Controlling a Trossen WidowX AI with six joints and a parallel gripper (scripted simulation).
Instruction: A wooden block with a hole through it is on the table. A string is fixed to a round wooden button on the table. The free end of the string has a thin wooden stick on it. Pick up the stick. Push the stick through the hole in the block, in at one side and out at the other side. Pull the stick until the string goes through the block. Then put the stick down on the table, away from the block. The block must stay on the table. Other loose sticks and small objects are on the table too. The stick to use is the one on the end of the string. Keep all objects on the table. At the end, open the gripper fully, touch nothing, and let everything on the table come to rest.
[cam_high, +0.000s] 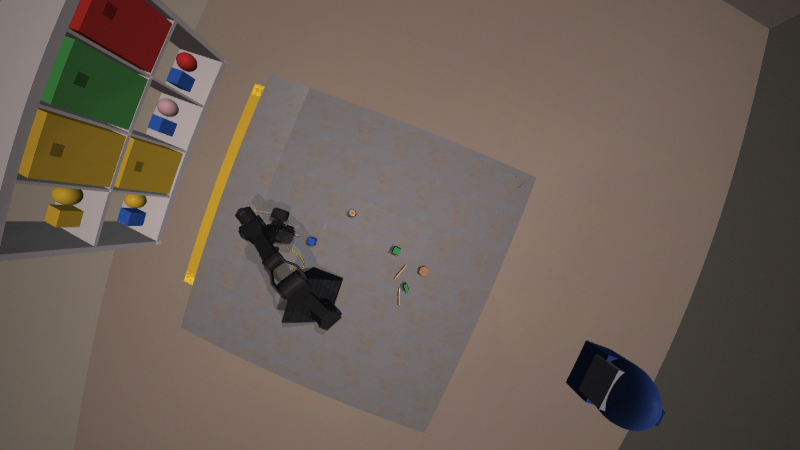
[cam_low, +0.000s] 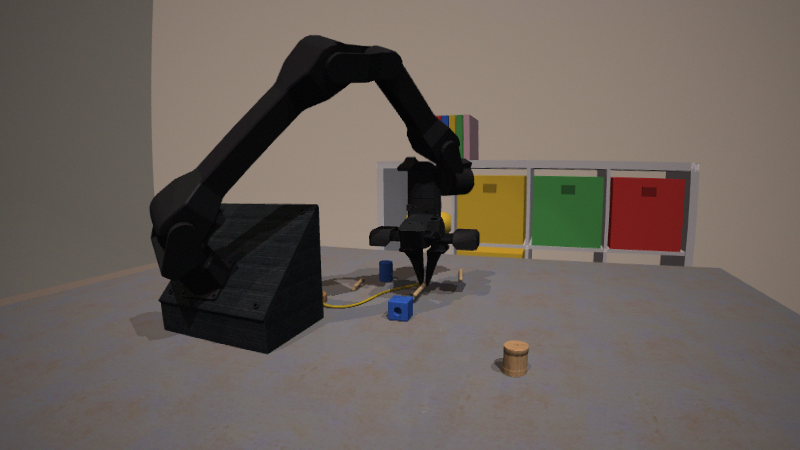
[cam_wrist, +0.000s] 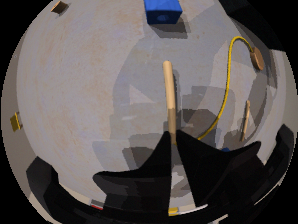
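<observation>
The blue block is 130 mm to the right of my gripper tip and 10 mm behind it. Also, from my gripper tip: blue cylinder (100 mm behind, 70 mm to the left); then wooden cylinder (270 mm to the right, 160 mm ahead).
</observation>
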